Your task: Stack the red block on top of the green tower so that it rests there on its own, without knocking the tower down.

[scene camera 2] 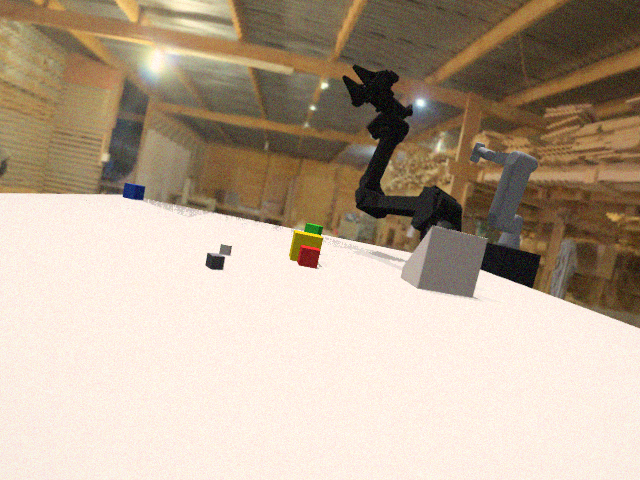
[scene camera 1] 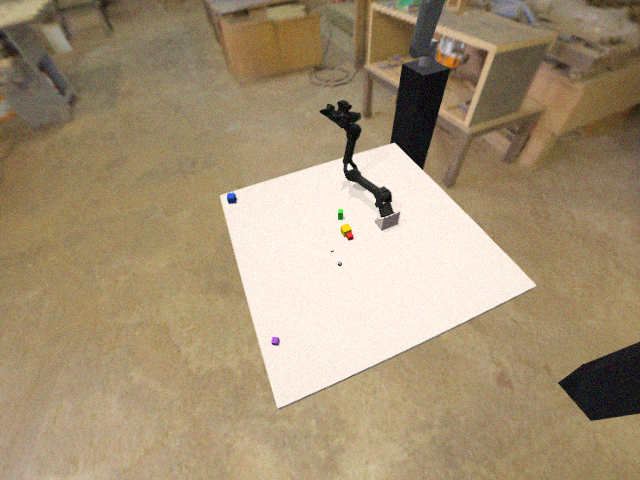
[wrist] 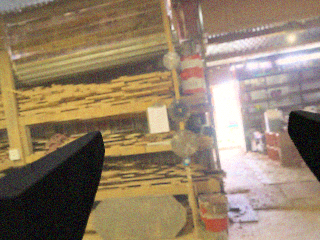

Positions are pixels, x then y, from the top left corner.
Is the gripper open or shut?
Open.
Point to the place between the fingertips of the gripper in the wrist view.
194, 131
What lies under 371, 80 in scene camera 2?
The gripper.
